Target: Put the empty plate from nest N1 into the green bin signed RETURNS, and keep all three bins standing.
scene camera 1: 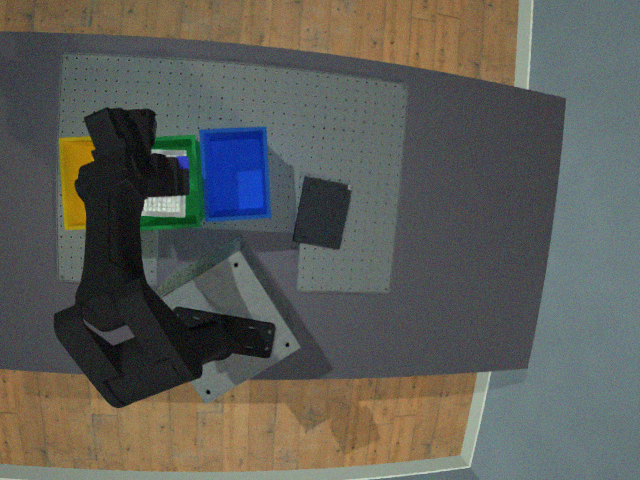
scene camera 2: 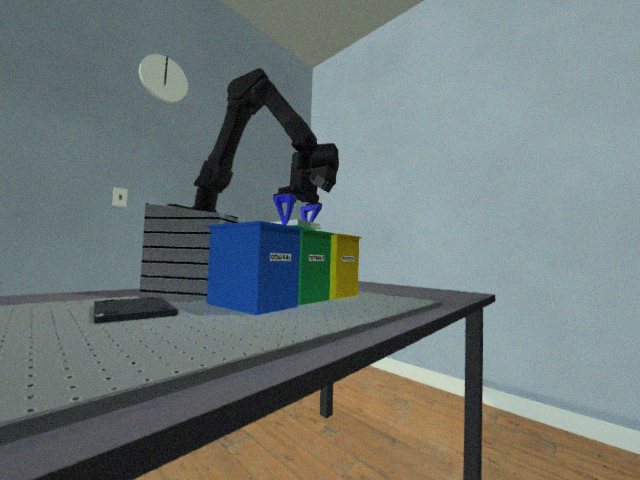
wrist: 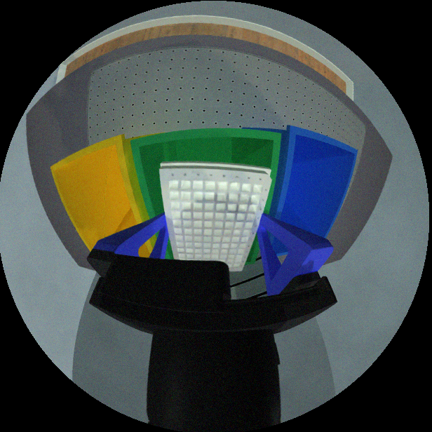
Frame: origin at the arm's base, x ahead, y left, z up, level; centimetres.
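Seen in the pictures: arm's base, origin of its link: (scene camera 1: 222, 332) (scene camera 2: 203, 214).
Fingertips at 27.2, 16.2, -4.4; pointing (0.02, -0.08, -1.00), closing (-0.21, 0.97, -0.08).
Offsets run from my fingertips to a thing's top centre, as dx, dy, dz. Level surfaces: height alone.
My gripper (scene camera 2: 297, 222) (wrist: 212, 216), with blue fingers, is shut on the white gridded plate @[-1.3, -0.2, +1.6] (scene camera 1: 165, 206) (scene camera 2: 305, 224) (wrist: 217, 200), one finger at each side. The plate is about level and hangs at or slightly above the rim of the green bin @[-1.3, -0.1, -1.0] (scene camera 1: 196, 206) (scene camera 2: 315, 281) (wrist: 210, 132), over its opening. The arm hides part of plate and bin in the top view. The yellow bin @[-3.7, +13.8, -1.0] (scene camera 1: 72, 180) (scene camera 2: 346, 279) (wrist: 95, 200) and the blue bin @[+3.0, -13.5, -1.0] (scene camera 1: 227, 170) (scene camera 2: 237, 268) (wrist: 320, 185) stand upright on either side of the green one. The signs are too blurred to read.
A dark flat block @[-2.2, -35.5, -17.5] (scene camera 1: 321, 212) (scene camera 2: 135, 308) lies beyond the blue bin, on the side away from the green one. The grey arm pedestal (scene camera 1: 276, 330) (scene camera 2: 175, 253) stands near the bins. The perforated board @[dz -19.0] (scene camera 1: 341, 118) (scene camera 2: 217, 341) (wrist: 200, 85) lies under the bins.
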